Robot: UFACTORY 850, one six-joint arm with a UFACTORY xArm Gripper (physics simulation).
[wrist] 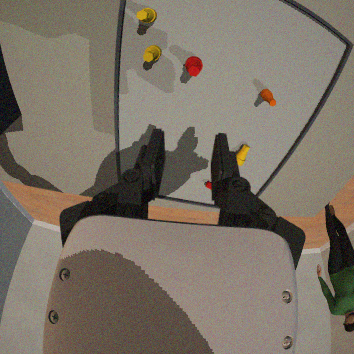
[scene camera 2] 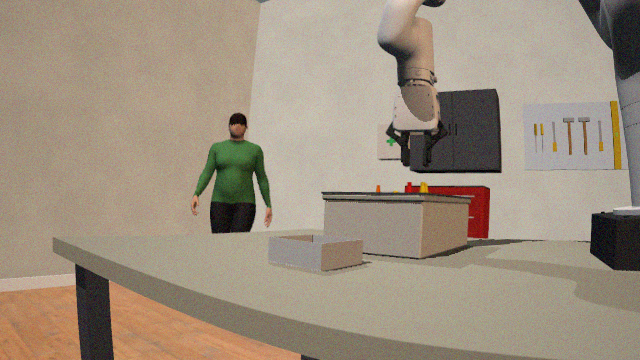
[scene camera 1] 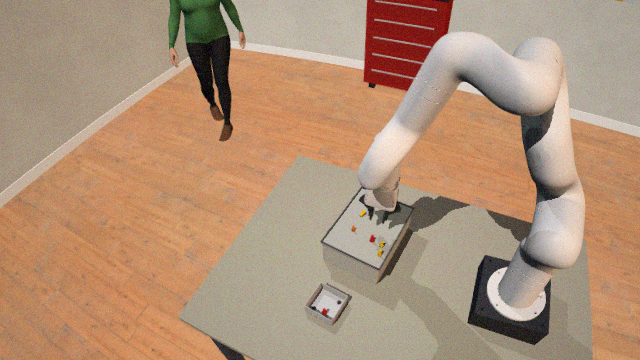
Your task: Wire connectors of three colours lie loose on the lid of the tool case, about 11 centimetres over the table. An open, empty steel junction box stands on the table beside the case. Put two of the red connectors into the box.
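Observation:
My gripper [scene camera 1: 378, 219] [scene camera 2: 416, 165] [wrist: 188, 145] is open and empty, above the far part of the tool case lid [scene camera 1: 345, 240] [scene camera 2: 395, 196] [wrist: 220, 100]. A red connector [scene camera 1: 372, 239] [scene camera 2: 409, 187] [wrist: 193, 66] stands on the lid. Another red connector [wrist: 208, 185] is mostly hidden behind the right finger in the wrist view. Yellow connectors [scene camera 1: 382, 244] [wrist: 151, 53] and an orange connector [scene camera 1: 353, 228] [scene camera 2: 378, 188] [wrist: 268, 97] are also on the lid. A red connector [scene camera 1: 324, 311] lies in the steel junction box [scene camera 1: 340, 318] [scene camera 2: 295, 254].
A yellow connector [scene camera 1: 362, 213] [wrist: 243, 155] lies on its side close to the right finger in the wrist view. The box stands beside the case on the table [scene camera 1: 260, 280] [scene camera 2: 200, 265]. A person [scene camera 1: 207, 22] [scene camera 2: 236, 170] stands beyond the table.

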